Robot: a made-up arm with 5 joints. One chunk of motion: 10 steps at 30 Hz.
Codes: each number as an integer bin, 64 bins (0 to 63) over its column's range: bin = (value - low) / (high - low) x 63, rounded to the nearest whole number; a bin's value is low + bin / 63 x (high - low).
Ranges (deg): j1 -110..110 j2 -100.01..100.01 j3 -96.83..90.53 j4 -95.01..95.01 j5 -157.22..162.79
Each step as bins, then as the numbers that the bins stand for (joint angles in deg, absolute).
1 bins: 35 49 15 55 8
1 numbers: 12.22 55.56 -52.22 70.88 -116.58
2 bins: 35 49 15 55 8
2 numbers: 12.22 55.56 -52.22 70.88 -116.58
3 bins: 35 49 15 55 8
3 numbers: 12.22 55.56 -52.22 70.88 -116.58
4 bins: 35 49 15 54 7
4 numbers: 12.22 55.56 -52.22 67.86 -121.66
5 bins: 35 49 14 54 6
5 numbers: 12.22 55.56 -55.19 67.86 -126.74
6 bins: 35 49 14 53 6
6 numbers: 12.22 55.56 -55.19 64.85 -126.74
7 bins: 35 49 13 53 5
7 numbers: 12.22 55.56 -58.17 64.85 -131.82
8 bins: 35 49 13 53 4
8 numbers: 12.22 55.56 -58.17 64.85 -136.90
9 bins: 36 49 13 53 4
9 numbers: 15.71 55.56 -58.17 64.85 -136.90
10 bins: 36 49 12 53 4
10 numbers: 15.71 55.56 -61.14 64.85 -136.90
